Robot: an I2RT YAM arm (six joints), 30 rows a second.
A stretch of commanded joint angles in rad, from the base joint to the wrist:
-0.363, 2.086, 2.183, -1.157, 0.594, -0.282
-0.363, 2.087, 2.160, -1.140, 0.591, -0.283
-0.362, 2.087, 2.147, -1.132, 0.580, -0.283
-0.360, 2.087, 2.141, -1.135, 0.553, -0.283
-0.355, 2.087, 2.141, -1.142, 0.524, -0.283
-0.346, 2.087, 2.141, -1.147, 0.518, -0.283
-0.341, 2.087, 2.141, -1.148, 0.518, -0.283
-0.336, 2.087, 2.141, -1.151, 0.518, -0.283
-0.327, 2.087, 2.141, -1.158, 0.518, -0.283
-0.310, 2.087, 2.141, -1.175, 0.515, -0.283
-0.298, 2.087, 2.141, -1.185, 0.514, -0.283
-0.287, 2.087, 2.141, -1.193, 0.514, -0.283
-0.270, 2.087, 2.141, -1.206, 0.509, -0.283
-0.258, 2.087, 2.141, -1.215, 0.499, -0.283
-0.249, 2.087, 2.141, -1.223, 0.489, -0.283
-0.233, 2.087, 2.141, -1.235, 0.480, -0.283
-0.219, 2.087, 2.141, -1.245, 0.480, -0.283
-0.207, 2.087, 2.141, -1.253, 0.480, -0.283
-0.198, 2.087, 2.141, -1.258, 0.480, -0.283
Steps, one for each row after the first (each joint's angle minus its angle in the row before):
0.000, 0.001, -0.023, 0.017, -0.003, -0.001
0.001, 0.000, -0.013, 0.008, -0.011, 0.000
0.002, 0.000, -0.006, -0.003, -0.027, 0.000
0.005, 0.000, 0.000, -0.007, -0.029, 0.000
0.009, 0.000, 0.000, -0.005, -0.006, 0.000
0.005, 0.000, 0.000, -0.001, 0.000, 0.000
0.005, 0.000, 0.000, -0.003, 0.000, 0.000
0.009, 0.000, 0.000, -0.007, 0.000, 0.000
0.017, 0.000, 0.000, -0.017, -0.003, 0.000
0.012, 0.000, 0.000, -0.010, -0.001, 0.000
0.011, 0.000, 0.000, -0.008, 0.000, 0.000
0.017, 0.000, 0.000, -0.013, -0.005, 0.000
0.012, 0.000, 0.000, -0.009, -0.010, 0.000
0.009, 0.000, 0.000, -0.008, -0.010, 0.000
0.016, 0.000, 0.000, -0.012, -0.009, 0.000
0.014, 0.000, 0.000, -0.010, 0.000, 0.000
0.012, 0.000, 0.000, -0.008, 0.000, 0.000
0.009, 0.000, 0.000, -0.005, 0.000, 0.000

